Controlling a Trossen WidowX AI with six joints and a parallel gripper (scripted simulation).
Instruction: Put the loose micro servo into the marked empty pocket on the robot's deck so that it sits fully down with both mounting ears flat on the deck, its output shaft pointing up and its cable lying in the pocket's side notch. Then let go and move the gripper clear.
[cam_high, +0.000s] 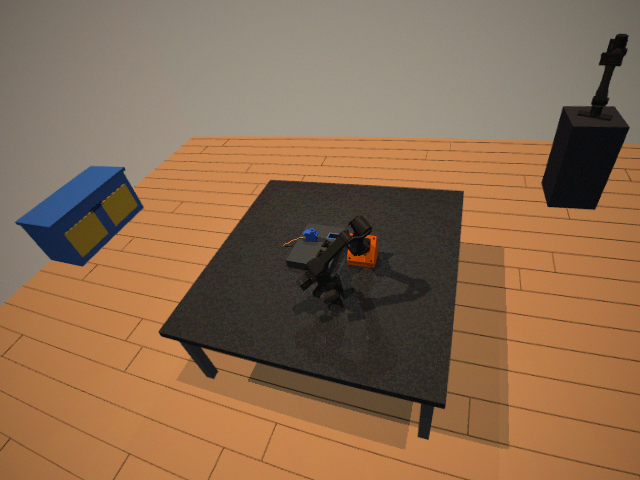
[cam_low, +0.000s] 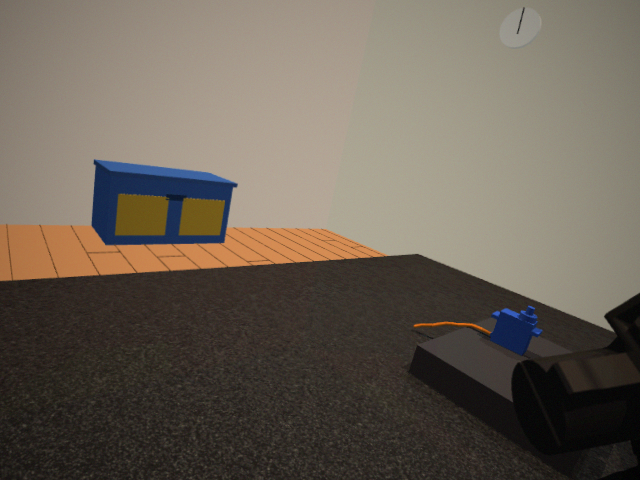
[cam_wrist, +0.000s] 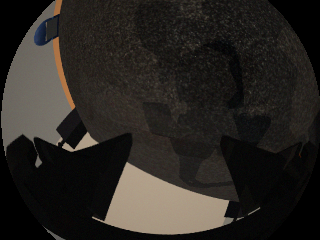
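Now: the dark deck 27 cm ahead of my gripper tip, 35 cm to the right of it and 3 cm below it.
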